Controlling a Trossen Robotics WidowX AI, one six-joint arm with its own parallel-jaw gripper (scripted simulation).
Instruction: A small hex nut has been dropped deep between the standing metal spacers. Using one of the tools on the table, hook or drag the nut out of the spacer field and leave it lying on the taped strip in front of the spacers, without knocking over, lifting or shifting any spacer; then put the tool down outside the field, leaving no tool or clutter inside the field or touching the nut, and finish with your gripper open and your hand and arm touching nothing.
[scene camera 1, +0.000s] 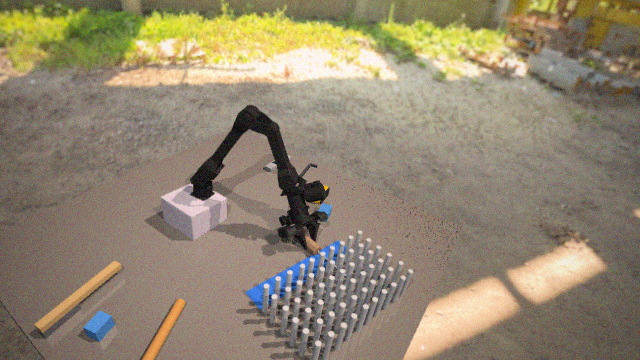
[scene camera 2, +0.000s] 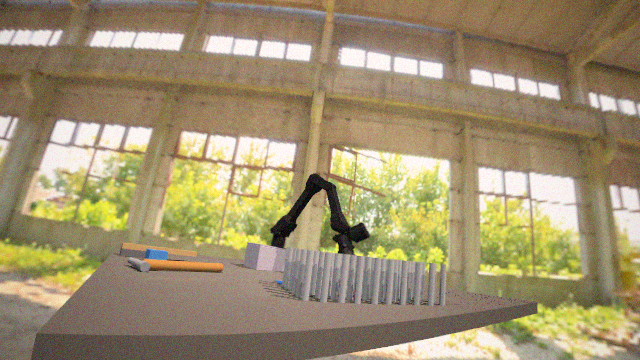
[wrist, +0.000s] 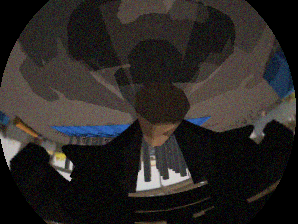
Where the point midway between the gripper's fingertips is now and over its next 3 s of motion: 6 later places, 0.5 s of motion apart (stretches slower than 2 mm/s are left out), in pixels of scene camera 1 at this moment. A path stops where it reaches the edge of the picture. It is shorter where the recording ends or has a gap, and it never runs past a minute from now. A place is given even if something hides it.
My gripper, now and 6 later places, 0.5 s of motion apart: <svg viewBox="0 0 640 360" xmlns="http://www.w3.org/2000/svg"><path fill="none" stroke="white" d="M309 246L307 244L305 242L304 240L302 239L299 237L297 235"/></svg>
